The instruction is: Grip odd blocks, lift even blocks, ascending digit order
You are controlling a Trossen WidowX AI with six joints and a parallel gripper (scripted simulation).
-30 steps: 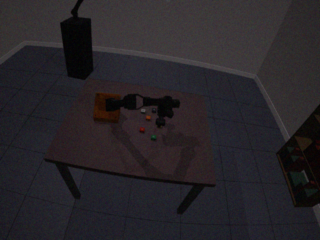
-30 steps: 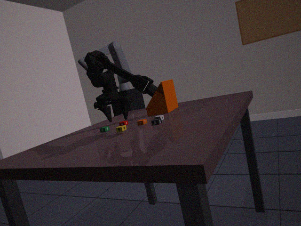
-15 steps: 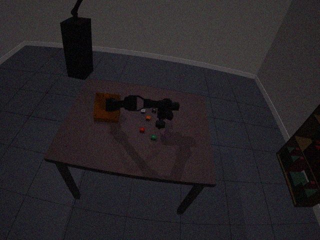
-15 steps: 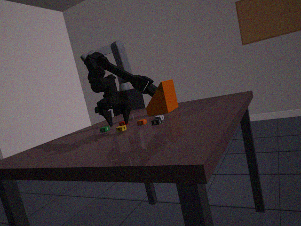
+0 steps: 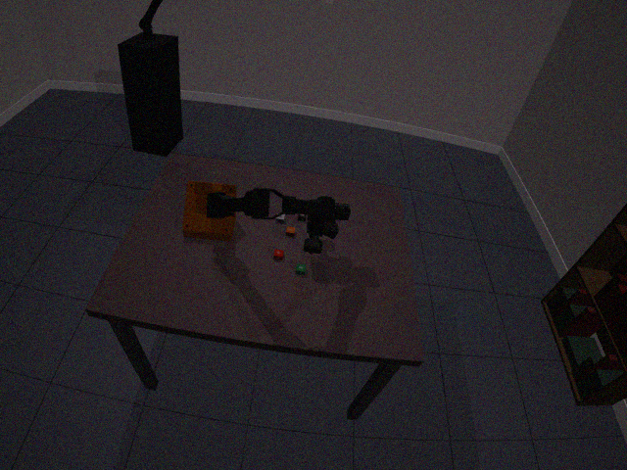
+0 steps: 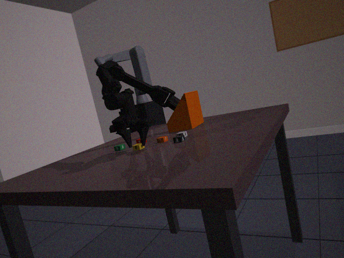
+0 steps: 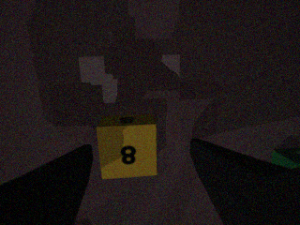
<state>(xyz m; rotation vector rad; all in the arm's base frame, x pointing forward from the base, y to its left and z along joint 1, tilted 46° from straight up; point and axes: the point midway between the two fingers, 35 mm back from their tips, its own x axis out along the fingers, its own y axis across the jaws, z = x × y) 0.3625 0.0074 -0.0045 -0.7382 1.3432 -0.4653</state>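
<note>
Right now my gripper tip is 15 cm to the right of the dark block and 7 cm past it. From my gripper tip the other things lie so: yellow block: 1 cm to the left; orange block: 9 cm behind, 5 cm to the left; green block: 12 cm to the right, 2 cm behind.
</note>
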